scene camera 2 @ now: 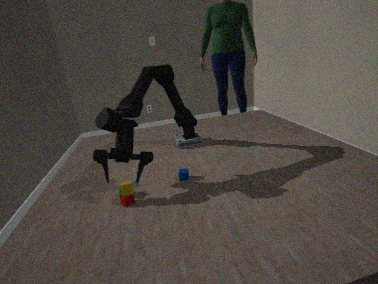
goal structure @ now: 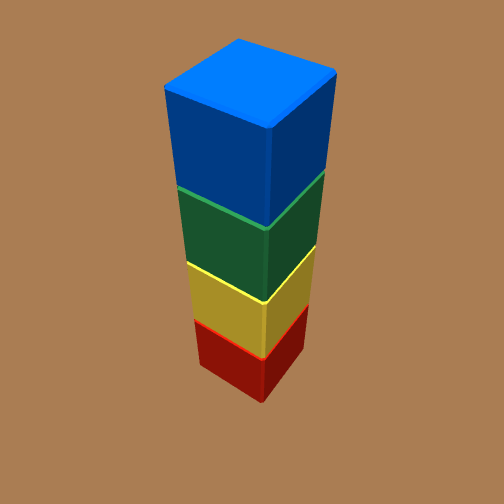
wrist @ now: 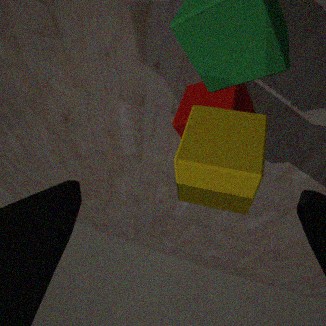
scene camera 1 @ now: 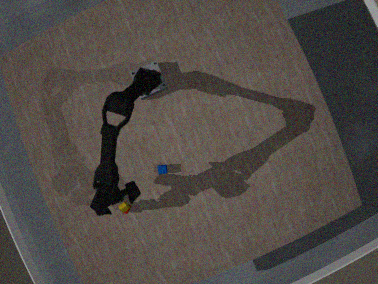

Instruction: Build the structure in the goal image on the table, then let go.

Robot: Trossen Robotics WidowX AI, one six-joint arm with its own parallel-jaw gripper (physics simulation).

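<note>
A red cube (scene camera 1: 127, 211) (scene camera 2: 127, 201) (wrist: 205, 102) sits on the floor. A yellow cube (scene camera 1: 124, 206) (scene camera 2: 127, 188) (wrist: 222, 145) rests over it, a little offset in the wrist view. A green cube (scene camera 2: 120, 191) (wrist: 230, 45) is beside the yellow one, mostly hidden behind it in scene camera 2; what bears it is hidden. A blue cube (scene camera 1: 162, 169) (scene camera 2: 184, 174) stands alone on the floor, nearer the arm's base. My gripper (scene camera 1: 117, 200) (scene camera 2: 123, 181) (wrist: 191, 196) is open and empty, pointing down, with its fingertips raised near the stack.
The arm's pale base plate (scene camera 2: 181, 143) stands farther back. A person in a green top (scene camera 2: 227, 30) stands by the back wall. Dark arm shadows cross the wooden surface, one reaching close to the stack.
</note>
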